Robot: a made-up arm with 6 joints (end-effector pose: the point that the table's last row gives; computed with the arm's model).
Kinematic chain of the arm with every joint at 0, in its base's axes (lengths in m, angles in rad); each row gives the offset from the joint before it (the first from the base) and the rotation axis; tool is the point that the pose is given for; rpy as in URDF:
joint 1: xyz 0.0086 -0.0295 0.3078 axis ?
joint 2: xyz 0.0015 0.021 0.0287 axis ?
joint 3: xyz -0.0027 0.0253 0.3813 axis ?
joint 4: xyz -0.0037 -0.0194 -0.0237 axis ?
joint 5: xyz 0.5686 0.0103 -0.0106 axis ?
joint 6: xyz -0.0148 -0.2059 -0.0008 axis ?
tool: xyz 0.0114 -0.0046 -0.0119 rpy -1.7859 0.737 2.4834
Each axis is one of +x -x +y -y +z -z.
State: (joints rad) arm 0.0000 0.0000 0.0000 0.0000 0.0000 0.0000
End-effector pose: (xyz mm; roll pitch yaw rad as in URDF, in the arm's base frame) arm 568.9 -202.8 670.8 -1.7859 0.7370 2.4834
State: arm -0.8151 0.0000 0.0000 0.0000 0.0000 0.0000
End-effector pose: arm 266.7 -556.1 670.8 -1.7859 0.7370 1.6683
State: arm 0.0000 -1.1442 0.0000 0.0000 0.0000 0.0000
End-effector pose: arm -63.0 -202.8 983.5 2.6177 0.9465 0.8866
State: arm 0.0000 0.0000 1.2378 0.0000 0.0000 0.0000
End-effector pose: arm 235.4 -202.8 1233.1 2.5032 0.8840 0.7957
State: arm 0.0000 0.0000 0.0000 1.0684 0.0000 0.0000
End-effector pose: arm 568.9 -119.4 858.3 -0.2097 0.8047 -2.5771
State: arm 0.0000 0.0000 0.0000 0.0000 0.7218 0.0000
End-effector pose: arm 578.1 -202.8 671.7 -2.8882 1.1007 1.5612
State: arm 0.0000 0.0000 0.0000 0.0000 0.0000 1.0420
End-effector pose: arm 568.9 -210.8 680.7 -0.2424 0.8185 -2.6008
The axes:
joint 1: +z
joint 2: +y
joint 3: -y
joint 4: -x
joint 5: -y
joint 6: -x

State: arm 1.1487 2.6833 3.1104 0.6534 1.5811 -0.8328
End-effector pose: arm 401.5 522.5 308.3 1.1789 0.9530 1.6561
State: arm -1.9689 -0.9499 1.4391 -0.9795 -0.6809 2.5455
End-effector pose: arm 162.5 553.8 1082.8 2.3311 -0.0291 -3.1384
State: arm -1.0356 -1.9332 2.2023 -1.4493 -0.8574 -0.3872
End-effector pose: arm -402.4 702.8 -144.4 0.1630 -0.2353 -1.1024
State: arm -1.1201 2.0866 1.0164 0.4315 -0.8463 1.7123
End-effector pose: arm 148.7 -692.7 -318.2 -1.3572 -0.9414 -2.4909
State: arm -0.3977 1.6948 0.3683 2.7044 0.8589 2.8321
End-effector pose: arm 617.4 -67.1 -229.8 -0.1269 -0.9804 0.8471
